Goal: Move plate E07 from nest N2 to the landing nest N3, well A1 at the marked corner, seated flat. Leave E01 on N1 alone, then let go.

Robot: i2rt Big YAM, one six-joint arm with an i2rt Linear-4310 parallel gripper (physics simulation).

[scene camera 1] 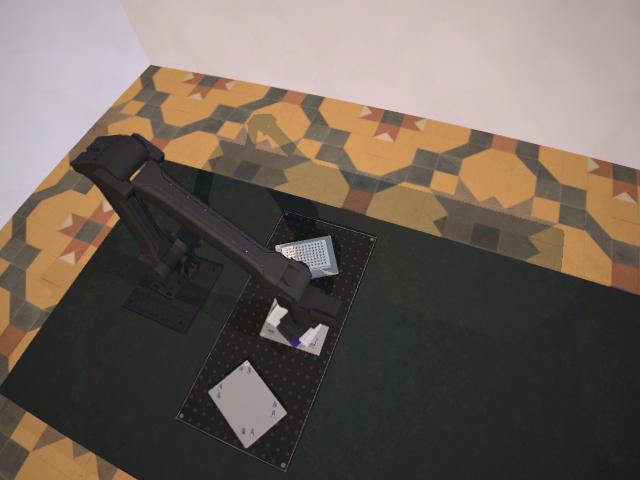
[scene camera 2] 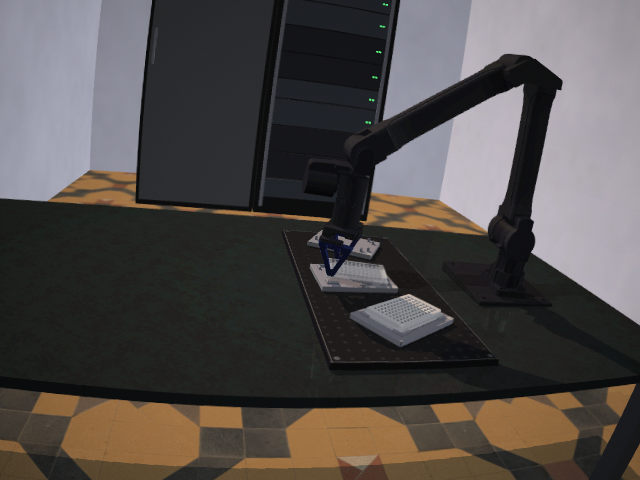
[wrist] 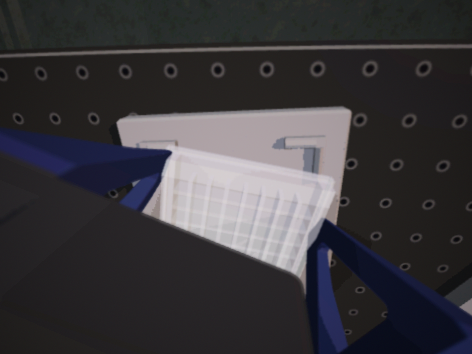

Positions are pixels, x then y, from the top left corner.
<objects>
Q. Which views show the gripper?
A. Scene camera 1, scene camera 2 and the wrist view: all of them.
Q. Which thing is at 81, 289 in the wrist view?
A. The gripper.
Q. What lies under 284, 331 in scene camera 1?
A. The gripper.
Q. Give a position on a clear well plate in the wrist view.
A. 272, 213
</objects>
